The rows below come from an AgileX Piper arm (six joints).
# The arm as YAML. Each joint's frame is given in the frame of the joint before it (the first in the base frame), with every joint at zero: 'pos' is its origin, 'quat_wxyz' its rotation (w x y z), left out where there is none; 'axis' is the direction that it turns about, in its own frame. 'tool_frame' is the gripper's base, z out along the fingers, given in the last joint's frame.
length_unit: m
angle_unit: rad
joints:
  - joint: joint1
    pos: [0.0, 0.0, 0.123]
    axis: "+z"
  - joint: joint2
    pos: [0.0, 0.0, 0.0]
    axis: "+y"
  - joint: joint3
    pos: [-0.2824, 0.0, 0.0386]
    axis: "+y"
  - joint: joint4
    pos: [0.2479, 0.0, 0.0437]
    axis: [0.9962, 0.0, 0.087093]
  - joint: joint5
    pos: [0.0, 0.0, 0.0]
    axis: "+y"
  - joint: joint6
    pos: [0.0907, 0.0, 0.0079]
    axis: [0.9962, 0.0, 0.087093]
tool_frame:
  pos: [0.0, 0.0, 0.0]
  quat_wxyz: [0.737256, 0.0, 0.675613, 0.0]
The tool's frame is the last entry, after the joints.
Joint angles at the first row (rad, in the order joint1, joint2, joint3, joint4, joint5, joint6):
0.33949 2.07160 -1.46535 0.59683 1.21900 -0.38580
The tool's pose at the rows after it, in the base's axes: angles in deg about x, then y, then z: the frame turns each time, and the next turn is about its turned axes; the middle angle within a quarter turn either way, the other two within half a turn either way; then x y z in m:
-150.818, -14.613, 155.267, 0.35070, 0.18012, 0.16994
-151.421, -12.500, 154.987, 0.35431, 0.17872, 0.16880
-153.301, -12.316, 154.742, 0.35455, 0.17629, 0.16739
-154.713, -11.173, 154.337, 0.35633, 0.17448, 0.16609
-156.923, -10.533, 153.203, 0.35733, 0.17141, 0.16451
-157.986, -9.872, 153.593, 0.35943, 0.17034, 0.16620
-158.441, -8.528, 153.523, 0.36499, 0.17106, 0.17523
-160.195, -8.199, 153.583, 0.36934, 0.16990, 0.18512
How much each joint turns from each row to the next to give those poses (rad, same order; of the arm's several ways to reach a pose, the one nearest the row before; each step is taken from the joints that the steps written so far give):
0.01230 0.00002 -0.00004 0.00563 -0.01067 -0.02516
-0.00258 -0.00002 0.00003 -0.01247 -0.03539 0.00001
0.00034 0.00000 0.00000 -0.03482 -0.00222 0.01659
0.00000 0.00002 0.00000 -0.02744 -0.01861 0.00887
0.00000 -0.00001 -0.00002 -0.04234 -0.00829 0.00486
0.00001 0.00000 -0.01091 -0.02345 -0.00003 0.02434
0.00000 -0.00132 -0.03919 -0.01944 0.01406 0.02413
-0.00001 -0.00001 -0.04636 -0.04121 0.04113 0.03880

